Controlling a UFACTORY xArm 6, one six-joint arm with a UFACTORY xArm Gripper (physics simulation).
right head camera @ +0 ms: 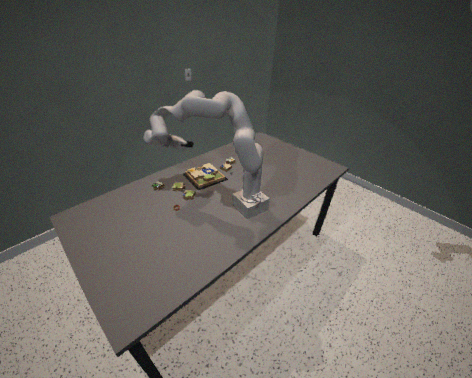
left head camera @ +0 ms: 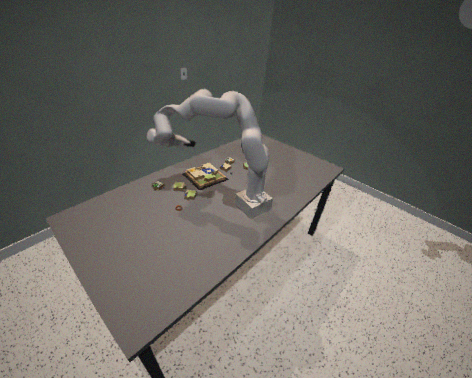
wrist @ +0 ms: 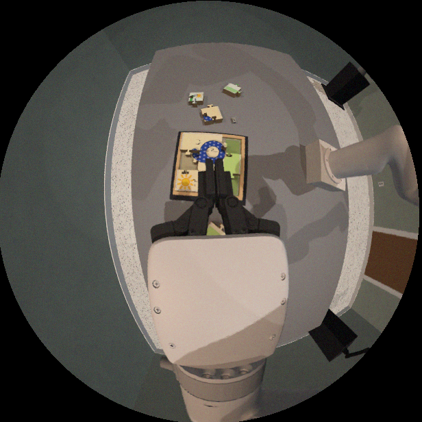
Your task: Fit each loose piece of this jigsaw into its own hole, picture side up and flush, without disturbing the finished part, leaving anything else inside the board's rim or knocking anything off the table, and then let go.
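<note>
The jigsaw board (left head camera: 215, 183) (right head camera: 215, 183) (wrist: 243, 167) lies on the table, with a sun, a blue dotted ring and darker recessed areas. My gripper (left head camera: 192, 143) (right head camera: 190, 144) (wrist: 212, 167) is shut and empty, raised above the table; it covers part of the board in the wrist view. Beyond the board are a sand-and-blue piece (left head camera: 226, 166) (right head camera: 226, 167) (wrist: 211, 114), a small flower-patterned piece (left head camera: 229, 160) (right head camera: 230, 160) (wrist: 196, 98) and a green-and-white piece (left head camera: 246, 165) (wrist: 232, 89). Green pieces (left head camera: 179, 186) (right head camera: 189, 194) and a darker green piece (left head camera: 158, 185) (right head camera: 158, 185) lie on the other side.
An orange-brown ring (left head camera: 178, 207) (right head camera: 176, 207) lies near the green pieces. A tiny grey object (left head camera: 231, 173) (wrist: 234, 120) lies close to the board. The arm's base block (left head camera: 254, 202) (right head camera: 251, 202) (wrist: 322, 165) stands on the table beside the board.
</note>
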